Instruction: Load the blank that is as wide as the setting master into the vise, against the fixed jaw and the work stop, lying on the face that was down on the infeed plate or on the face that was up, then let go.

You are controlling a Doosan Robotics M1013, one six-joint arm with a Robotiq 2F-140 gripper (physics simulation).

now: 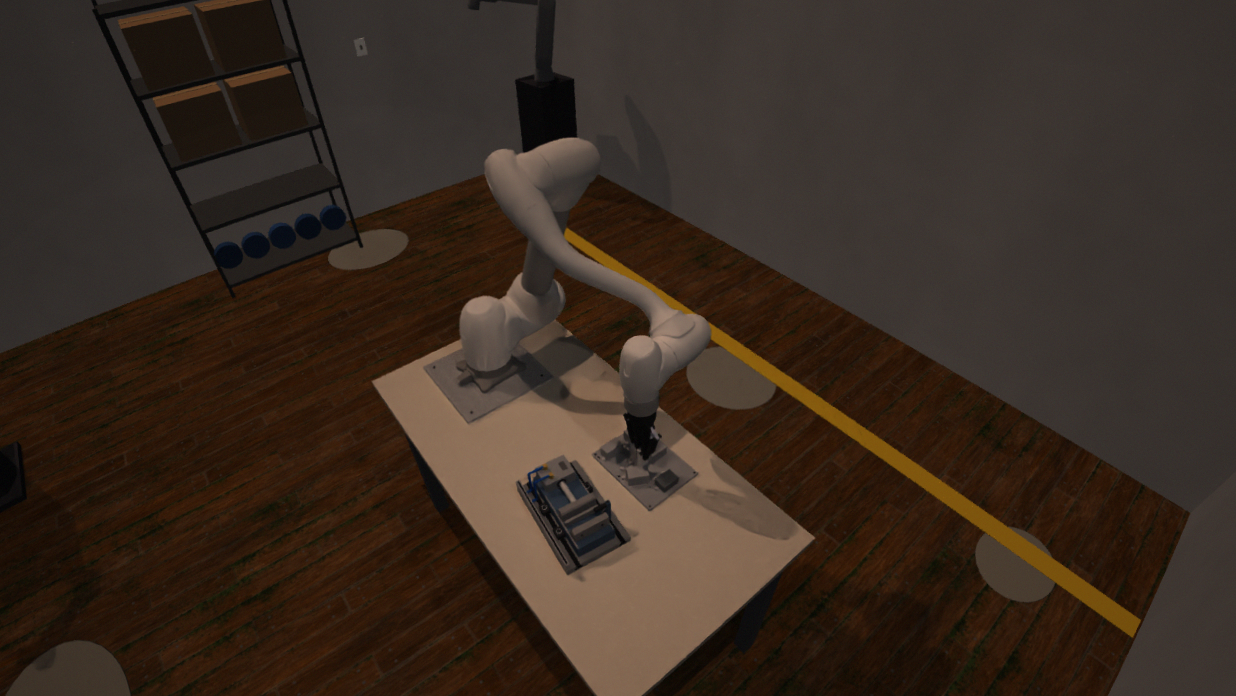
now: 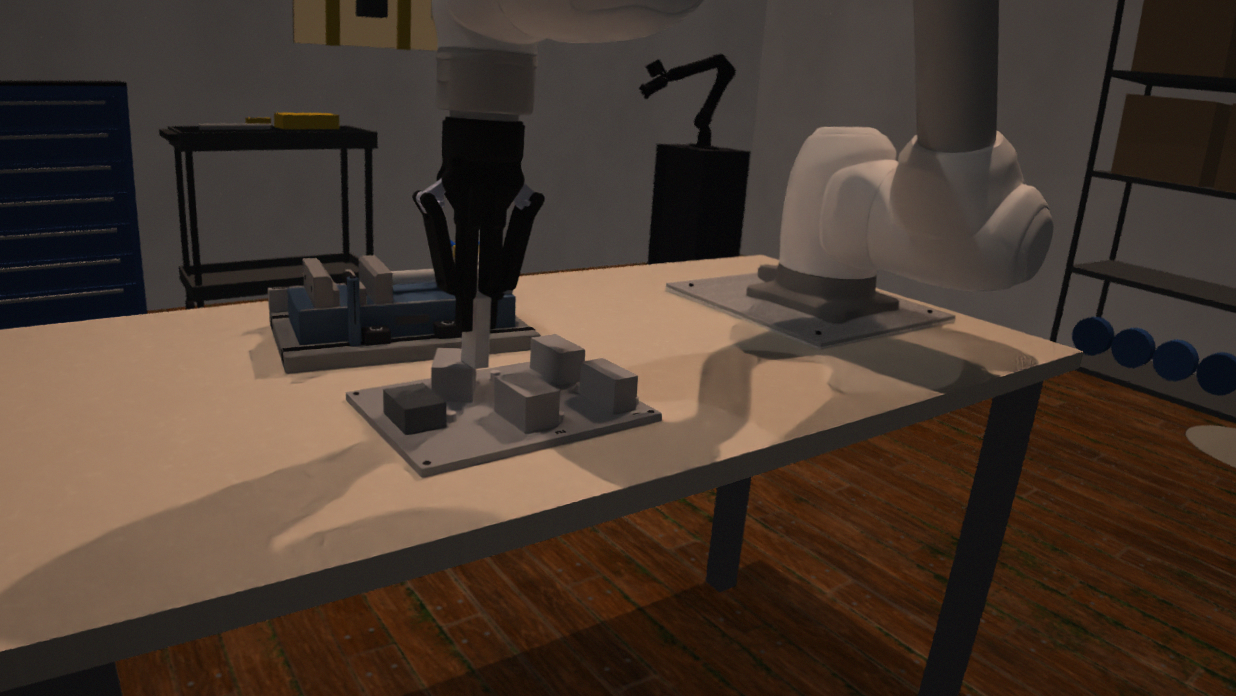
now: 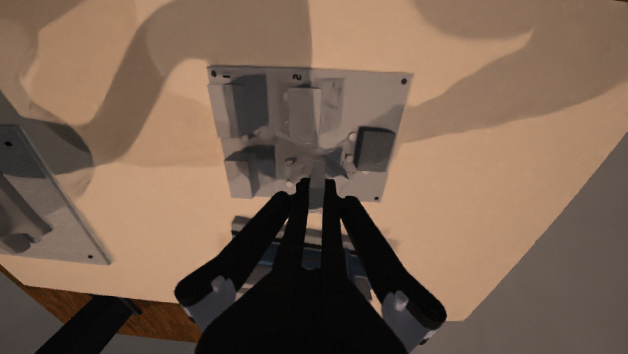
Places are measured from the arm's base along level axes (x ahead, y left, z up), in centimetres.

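Pixels of known places: gripper, between the fingertips: (image 1: 642,464) (image 2: 474,363) (image 3: 318,170); arm's base, origin of its link: (image 1: 491,367) (image 2: 822,301).
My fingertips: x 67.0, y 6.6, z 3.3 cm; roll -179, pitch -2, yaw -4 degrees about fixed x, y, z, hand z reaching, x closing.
Observation:
For each thing: its top centre in the pictures, then the offset to it from my fingertips.
- grey infeed plate, centre of its top: (image 2: 502,402) (image 3: 306,144) (image 1: 644,463) dx -1.8, dy +2.4, dz -3.7 cm
- darker block, centre of its top: (image 2: 414,395) (image 3: 375,152) (image 1: 666,478) dx +7.6, dy +1.9, dz -1.2 cm
- small blank, centre of its top: (image 2: 454,357) (image 3: 324,188) (image 1: 637,471) dx +0.7, dy -2.8, dz -0.1 cm
- blue vise, centre of its top: (image 2: 399,259) (image 3: 300,310) (image 1: 569,494) dx -3.4, dy -23.9, dz +5.4 cm
The grey infeed plate (image 1: 650,497) (image 2: 483,441) (image 3: 373,92) lies on the table and carries several grey blanks. One darker block (image 2: 414,408) (image 3: 373,147) stands at its edge. A small blank (image 2: 452,379) sits just beside and below my fingertips. Other blanks are a middle one (image 2: 527,399), a back one (image 2: 557,359) and a right one (image 2: 607,387). My gripper (image 1: 640,449) (image 2: 476,350) (image 3: 318,170) points straight down over the plate, fingers shut together with nothing between them. The blue vise (image 1: 571,513) (image 2: 379,315) (image 3: 248,225) stands just behind the plate; no blank is visible between its jaws.
The arm's base plate (image 1: 479,380) (image 2: 812,311) (image 3: 47,211) sits at the table's far end. A black cart (image 2: 258,134) stands behind the table. A shelf rack (image 1: 168,153) stands by the wall. The table edge runs close to the infeed plate.

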